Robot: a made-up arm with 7 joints. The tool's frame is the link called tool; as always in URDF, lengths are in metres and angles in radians. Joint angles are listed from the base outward.
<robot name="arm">
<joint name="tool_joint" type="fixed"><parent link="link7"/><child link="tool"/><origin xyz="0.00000 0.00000 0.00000" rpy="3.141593 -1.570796 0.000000"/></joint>
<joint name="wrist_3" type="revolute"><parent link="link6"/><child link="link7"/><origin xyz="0.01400 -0.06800 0.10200"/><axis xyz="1 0 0"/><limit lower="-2.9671" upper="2.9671"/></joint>
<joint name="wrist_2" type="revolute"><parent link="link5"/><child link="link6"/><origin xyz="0.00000 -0.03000 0.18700"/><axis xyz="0 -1 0"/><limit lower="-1.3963" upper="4.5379"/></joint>
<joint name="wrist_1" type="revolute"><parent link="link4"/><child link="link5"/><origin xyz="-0.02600 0.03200 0.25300"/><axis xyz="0 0 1"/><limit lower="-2.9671" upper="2.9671"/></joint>
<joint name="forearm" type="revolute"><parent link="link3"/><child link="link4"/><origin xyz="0.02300 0.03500 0.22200"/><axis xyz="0 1 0"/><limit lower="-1.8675" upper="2.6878"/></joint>
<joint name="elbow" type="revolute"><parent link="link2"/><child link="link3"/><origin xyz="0.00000 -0.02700 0.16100"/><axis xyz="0 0 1"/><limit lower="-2.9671" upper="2.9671"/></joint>
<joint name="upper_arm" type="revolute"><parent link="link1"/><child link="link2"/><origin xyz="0.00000 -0.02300 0.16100"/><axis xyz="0 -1 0"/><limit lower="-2.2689" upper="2.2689"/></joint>
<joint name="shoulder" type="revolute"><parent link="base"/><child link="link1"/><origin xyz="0.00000 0.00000 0.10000"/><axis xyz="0 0 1"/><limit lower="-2.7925" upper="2.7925"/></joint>
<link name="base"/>
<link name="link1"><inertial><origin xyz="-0.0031 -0.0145 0.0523"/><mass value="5.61"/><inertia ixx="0.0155" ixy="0" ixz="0" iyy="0.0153" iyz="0.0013" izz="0.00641"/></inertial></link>
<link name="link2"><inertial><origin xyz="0.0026 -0.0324 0.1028"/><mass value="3.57"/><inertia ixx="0.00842" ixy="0" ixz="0" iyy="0.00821" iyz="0.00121" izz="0.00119"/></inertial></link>
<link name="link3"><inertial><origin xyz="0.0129 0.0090 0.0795"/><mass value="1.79"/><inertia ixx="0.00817" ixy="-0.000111" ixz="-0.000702" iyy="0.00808" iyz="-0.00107" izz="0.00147"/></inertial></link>
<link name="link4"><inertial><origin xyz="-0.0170 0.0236 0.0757"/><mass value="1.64"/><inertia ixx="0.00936" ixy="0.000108" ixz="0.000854" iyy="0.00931" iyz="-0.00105" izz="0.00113"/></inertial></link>
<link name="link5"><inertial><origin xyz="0.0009 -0.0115 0.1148"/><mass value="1.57"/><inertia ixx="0.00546" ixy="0" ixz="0" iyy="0.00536" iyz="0.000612" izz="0.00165"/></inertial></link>
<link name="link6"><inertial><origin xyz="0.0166 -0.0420 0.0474"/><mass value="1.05"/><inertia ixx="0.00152" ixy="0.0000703" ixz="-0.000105" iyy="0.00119" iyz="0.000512" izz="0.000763"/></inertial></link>
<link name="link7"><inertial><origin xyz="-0.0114 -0.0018 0.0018"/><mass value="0.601"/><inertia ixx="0.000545" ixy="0" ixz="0" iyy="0.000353" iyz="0" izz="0.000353"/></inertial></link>
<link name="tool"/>
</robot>
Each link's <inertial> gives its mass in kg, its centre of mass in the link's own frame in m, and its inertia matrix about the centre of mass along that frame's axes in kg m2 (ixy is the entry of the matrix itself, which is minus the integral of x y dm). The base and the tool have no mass. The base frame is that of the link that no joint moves.
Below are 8 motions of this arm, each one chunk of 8 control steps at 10 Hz.
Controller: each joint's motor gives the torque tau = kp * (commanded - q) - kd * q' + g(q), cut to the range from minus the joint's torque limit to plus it. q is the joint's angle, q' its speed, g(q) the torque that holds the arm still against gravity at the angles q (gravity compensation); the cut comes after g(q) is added. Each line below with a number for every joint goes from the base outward.
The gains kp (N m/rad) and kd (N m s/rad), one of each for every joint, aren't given. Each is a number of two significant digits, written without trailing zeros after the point. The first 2 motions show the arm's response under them.
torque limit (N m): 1.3 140 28 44 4.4 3 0.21
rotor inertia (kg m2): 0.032 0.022 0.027 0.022 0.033 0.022 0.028
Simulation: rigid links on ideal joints. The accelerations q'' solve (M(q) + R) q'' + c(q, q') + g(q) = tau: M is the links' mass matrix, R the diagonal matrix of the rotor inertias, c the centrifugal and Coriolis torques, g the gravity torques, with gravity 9.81 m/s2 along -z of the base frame. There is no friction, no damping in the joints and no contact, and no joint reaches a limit. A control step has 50 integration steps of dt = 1/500 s. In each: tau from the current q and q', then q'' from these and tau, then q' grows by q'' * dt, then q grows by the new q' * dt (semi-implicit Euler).
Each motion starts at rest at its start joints. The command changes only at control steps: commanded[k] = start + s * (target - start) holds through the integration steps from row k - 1 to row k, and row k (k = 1, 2, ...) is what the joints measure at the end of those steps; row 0 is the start. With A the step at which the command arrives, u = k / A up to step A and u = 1 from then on. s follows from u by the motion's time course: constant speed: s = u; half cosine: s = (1 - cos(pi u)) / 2; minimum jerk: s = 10 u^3 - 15 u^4 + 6 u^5; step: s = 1 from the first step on.
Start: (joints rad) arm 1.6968 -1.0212 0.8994 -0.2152 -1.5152 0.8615 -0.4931
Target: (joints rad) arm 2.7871 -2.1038 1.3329 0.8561 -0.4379 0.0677 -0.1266
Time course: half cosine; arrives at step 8
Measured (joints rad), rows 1 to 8:
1: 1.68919 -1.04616 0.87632 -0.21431 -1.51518 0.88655 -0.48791
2: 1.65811 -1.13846 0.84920 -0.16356 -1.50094 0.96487 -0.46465
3: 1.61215 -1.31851 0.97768 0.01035 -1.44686 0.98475 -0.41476
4: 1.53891 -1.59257 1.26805 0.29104 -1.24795 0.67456 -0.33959
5: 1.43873 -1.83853 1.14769 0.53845 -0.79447 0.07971 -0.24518
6: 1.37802 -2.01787 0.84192 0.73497 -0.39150 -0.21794 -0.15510
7: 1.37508 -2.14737 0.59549 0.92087 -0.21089 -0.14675 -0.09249
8: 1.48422 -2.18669 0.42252 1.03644 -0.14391 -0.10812 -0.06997
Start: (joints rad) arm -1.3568 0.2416 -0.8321 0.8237 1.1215 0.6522 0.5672
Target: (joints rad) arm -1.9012 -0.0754 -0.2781 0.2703 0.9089 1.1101 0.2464
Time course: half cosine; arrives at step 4
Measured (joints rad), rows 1 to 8:
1: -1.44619 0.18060 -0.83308 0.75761 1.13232 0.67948 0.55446
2: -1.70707 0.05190 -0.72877 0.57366 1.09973 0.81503 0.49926
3: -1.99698 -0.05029 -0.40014 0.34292 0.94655 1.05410 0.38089
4: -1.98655 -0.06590 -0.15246 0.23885 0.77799 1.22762 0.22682
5: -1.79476 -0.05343 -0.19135 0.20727 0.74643 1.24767 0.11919
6: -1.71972 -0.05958 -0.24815 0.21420 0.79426 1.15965 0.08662
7: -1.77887 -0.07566 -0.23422 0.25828 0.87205 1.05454 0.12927
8: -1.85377 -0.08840 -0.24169 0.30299 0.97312 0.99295 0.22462
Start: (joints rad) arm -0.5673 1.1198 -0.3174 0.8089 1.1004 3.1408 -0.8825
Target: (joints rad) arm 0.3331 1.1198 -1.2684 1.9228 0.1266 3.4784 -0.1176
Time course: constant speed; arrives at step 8
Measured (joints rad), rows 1 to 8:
1: -0.60203 1.13883 -0.35465 0.91755 1.02464 3.15876 -0.85286
2: -0.69123 1.12165 -0.46654 1.08290 0.86695 3.21505 -0.76724
3: -0.77862 1.10308 -0.56741 1.27482 0.72462 3.29914 -0.63314
4: -0.79786 1.11165 -0.63433 1.41281 0.63965 3.39543 -0.48495
5: -0.78805 1.11818 -0.72884 1.51514 0.54862 3.44924 -0.35607
6: -0.77566 1.11610 -0.86828 1.64595 0.39812 3.43630 -0.25995
7: -0.73882 1.11678 -1.04859 1.79071 0.21972 3.40339 -0.18789
8: -0.66652 1.11964 -1.27047 1.91779 0.05737 3.40029 -0.12001

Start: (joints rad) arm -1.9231 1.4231 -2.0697 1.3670 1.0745 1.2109 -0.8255
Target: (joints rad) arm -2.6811 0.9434 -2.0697 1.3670 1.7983 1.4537 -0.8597
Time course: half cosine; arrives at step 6
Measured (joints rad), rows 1 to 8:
1: -1.91786 1.38514 -2.10969 1.37376 1.10966 1.20020 -0.82608
2: -1.90420 1.28953 -2.20223 1.38441 1.22665 1.21010 -0.82939
3: -1.89365 1.16738 -2.29380 1.38919 1.41216 1.29291 -0.83713
4: -1.91406 1.04914 -2.31845 1.38829 1.60091 1.42568 -0.84845
5: -1.98968 0.96599 -2.22118 1.37832 1.74086 1.52601 -0.86028
6: -2.10520 0.93912 -2.01539 1.36099 1.82135 1.52089 -0.86806
7: -2.21943 0.93681 -1.80763 1.35077 1.86874 1.41660 -0.86842
8: -2.31808 0.93152 -1.67045 1.34575 1.90548 1.31962 -0.86284

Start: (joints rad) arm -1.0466 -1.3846 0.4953 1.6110 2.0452 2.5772 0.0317
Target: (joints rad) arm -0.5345 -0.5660 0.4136 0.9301 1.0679 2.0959 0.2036
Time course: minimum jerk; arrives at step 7
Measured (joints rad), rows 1 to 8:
1: -1.03315 -1.36352 0.47436 1.60830 2.03882 2.56624 0.03305
2: -0.95709 -1.25765 0.36341 1.57478 1.98119 2.49605 0.04284
3: -0.80884 -1.08032 0.15478 1.45177 1.80006 2.30070 0.07251
4: -0.69311 -0.87876 -0.01542 1.24264 1.51234 1.94270 0.12569
5: -0.73367 -0.67924 0.09496 0.98034 1.17032 1.55818 0.18741
6: -0.87091 -0.53320 0.47423 0.77035 0.80407 1.44979 0.23208
7: -1.01372 -0.48223 0.97093 0.71143 0.48426 1.80837 0.23936
8: -1.08674 -0.49186 1.23421 0.78824 0.44905 2.28967 0.21600

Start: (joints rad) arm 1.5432 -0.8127 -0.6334 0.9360 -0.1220 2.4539 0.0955
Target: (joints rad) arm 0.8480 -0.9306 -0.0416 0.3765 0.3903 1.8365 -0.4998
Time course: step
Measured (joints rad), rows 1 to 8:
1: 1.32838 -0.99566 -0.11169 0.40440 0.18034 2.20520 0.04600
2: 1.26696 -0.92306 0.21804 0.39792 0.55820 1.62123 -0.07628
3: 1.26848 -0.90176 0.13578 0.31573 0.68651 1.37178 -0.25407
4: 1.27600 -0.91140 -0.03318 0.32211 0.43272 1.59039 -0.47930
5: 1.25466 -0.93083 -0.11044 0.36491 0.16675 1.97336 -0.66868
6: 1.21405 -0.93887 -0.06878 0.39185 0.17334 2.12850 -0.79217
7: 1.16743 -0.93634 -0.01003 0.39288 0.38500 1.98804 -0.84607
8: 1.11887 -0.93231 0.00383 0.38352 0.53519 1.75858 -0.82310

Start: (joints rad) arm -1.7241 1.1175 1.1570 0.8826 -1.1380 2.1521 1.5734
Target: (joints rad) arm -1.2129 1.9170 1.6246 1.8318 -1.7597 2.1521 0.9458
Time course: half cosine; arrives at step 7
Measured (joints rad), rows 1 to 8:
1: -1.70552 1.16025 1.09178 0.93625 -1.12877 2.14577 1.56437
2: -1.65956 1.27458 0.98128 1.08786 -1.13989 2.12698 1.51928
3: -1.59711 1.43803 0.93140 1.29441 -1.21994 2.09869 1.41865
4: -1.51433 1.62039 0.99413 1.49674 -1.36744 2.06537 1.26036
5: -1.40538 1.78251 1.19481 1.65608 -1.53888 2.02911 1.06830
6: -1.29268 1.89408 1.51797 1.75412 -1.68407 1.99601 0.89882
7: -1.23329 1.93402 1.91457 1.79178 -1.78723 1.96658 0.79270
8: -1.24568 1.94055 2.28283 1.81210 -1.86489 1.94249 0.75421

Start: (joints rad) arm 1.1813 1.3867 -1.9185 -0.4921 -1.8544 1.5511 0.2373
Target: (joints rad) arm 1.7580 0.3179 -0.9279 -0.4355 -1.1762 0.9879 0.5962
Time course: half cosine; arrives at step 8
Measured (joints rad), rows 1 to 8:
1: 1.19506 1.34649 -1.82403 -0.47271 -1.85569 1.54473 0.23965
2: 1.24485 1.22083 -1.57907 -0.46426 -1.80936 1.47351 0.25584
3: 1.30750 1.02817 -1.35405 -0.48904 -1.62479 1.31850 0.30304
4: 1.34983 0.81665 -1.21786 -0.48664 -1.37115 1.17000 0.38619
5: 1.39510 0.60802 -1.11077 -0.45914 -1.21823 1.06689 0.48916
6: 1.49393 0.43317 -1.08050 -0.42542 -1.20272 0.99179 0.58348
7: 1.68325 0.31744 -1.15424 -0.38444 -1.26116 0.96282 0.64264
8: 1.88269 0.28060 -1.25256 -0.33524 -1.32544 0.99758 0.65497

